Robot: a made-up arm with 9 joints. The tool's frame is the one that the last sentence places.
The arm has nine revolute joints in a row. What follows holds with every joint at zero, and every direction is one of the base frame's. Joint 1 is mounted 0.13 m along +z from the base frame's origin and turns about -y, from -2.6 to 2.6 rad. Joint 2 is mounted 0.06 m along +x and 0.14 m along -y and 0.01 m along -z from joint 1 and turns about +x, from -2.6 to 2.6 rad. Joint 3 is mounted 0.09 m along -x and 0.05 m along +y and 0.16 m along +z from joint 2 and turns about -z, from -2.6 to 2.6 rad. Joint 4 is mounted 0.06 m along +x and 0.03 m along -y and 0.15 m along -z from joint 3 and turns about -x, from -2.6 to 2.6 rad. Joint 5 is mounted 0.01 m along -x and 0.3 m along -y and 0.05 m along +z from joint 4 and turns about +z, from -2.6 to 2.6 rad. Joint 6 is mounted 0.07 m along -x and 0.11 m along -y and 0.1 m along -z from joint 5 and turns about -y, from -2.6 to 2.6 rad. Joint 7 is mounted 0.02 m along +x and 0.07 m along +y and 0.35 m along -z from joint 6 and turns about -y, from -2.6 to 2.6 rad. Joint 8 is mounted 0.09 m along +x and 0.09 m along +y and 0.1 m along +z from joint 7 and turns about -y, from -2.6 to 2.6 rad. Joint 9 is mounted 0.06 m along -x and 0.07 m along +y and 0.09 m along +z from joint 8 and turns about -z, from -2.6 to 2.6 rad. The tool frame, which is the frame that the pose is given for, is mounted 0.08 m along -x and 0.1 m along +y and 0.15 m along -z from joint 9; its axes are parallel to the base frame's.
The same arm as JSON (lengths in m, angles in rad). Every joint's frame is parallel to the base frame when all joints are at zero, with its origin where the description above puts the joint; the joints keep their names.
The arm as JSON. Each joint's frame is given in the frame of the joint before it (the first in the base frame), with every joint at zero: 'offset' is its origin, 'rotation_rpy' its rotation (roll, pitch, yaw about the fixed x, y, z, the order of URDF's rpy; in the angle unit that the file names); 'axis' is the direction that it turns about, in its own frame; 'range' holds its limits. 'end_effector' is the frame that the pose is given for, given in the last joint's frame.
{
  "length_unit": "m",
  "angle_unit": "rad",
  "chain": [
    {
      "id": "joint 1",
      "offset": [
        0.0,
        0.0,
        0.13
      ],
      "rotation_rpy": [
        0.0,
        0.0,
        0.0
      ],
      "axis": [
        0.0,
        -1.0,
        0.0
      ],
      "range": [
        -2.6,
        2.6
      ]
    },
    {
      "id": "joint 2",
      "offset": [
        0.06,
        -0.14,
        -0.01
      ],
      "rotation_rpy": [
        0.0,
        0.0,
        0.0
      ],
      "axis": [
        1.0,
        0.0,
        0.0
      ],
      "range": [
        -2.6,
        2.6
      ]
    },
    {
      "id": "joint 3",
      "offset": [
        -0.09,
        0.05,
        0.16
      ],
      "rotation_rpy": [
        0.0,
        0.0,
        0.0
      ],
      "axis": [
        0.0,
        0.0,
        -1.0
      ],
      "range": [
        -2.6,
        2.6
      ]
    },
    {
      "id": "joint 4",
      "offset": [
        0.06,
        -0.03,
        -0.15
      ],
      "rotation_rpy": [
        0.0,
        0.0,
        0.0
      ],
      "axis": [
        -1.0,
        0.0,
        0.0
      ],
      "range": [
        -2.6,
        2.6
      ]
    },
    {
      "id": "joint 5",
      "offset": [
        -0.01,
        -0.3,
        0.05
      ],
      "rotation_rpy": [
        0.0,
        0.0,
        0.0
      ],
      "axis": [
        0.0,
        0.0,
        1.0
      ],
      "range": [
        -2.6,
        2.6
      ]
    },
    {
      "id": "joint 6",
      "offset": [
        -0.07,
        -0.11,
        -0.1
      ],
      "rotation_rpy": [
        0.0,
        0.0,
        0.0
      ],
      "axis": [
        0.0,
        -1.0,
        0.0
      ],
      "range": [
        -2.6,
        2.6
      ]
    },
    {
      "id": "joint 7",
      "offset": [
        0.02,
        0.07,
        -0.35
      ],
      "rotation_rpy": [
        0.0,
        0.0,
        0.0
      ],
      "axis": [
        0.0,
        -1.0,
        0.0
      ],
      "range": [
        -2.6,
        2.6
      ]
    },
    {
      "id": "joint 8",
      "offset": [
        0.09,
        0.09,
        0.1
      ],
      "rotation_rpy": [
        0.0,
        0.0,
        0.0
      ],
      "axis": [
        0.0,
        -1.0,
        0.0
      ],
      "range": [
        -2.6,
        2.6
      ]
    },
    {
      "id": "joint 9",
      "offset": [
        -0.06,
        0.07,
        0.09
      ],
      "rotation_rpy": [
        0.0,
        0.0,
        0.0
      ],
      "axis": [
        0.0,
        0.0,
        -1.0
      ],
      "range": [
        -2.6,
        2.6
      ]
    }
  ],
  "end_effector": {
    "offset": [
      -0.08,
      0.1,
      -0.15
    ],
    "rotation_rpy": [
      0.0,
      0.0,
      0.0
    ]
  }
}

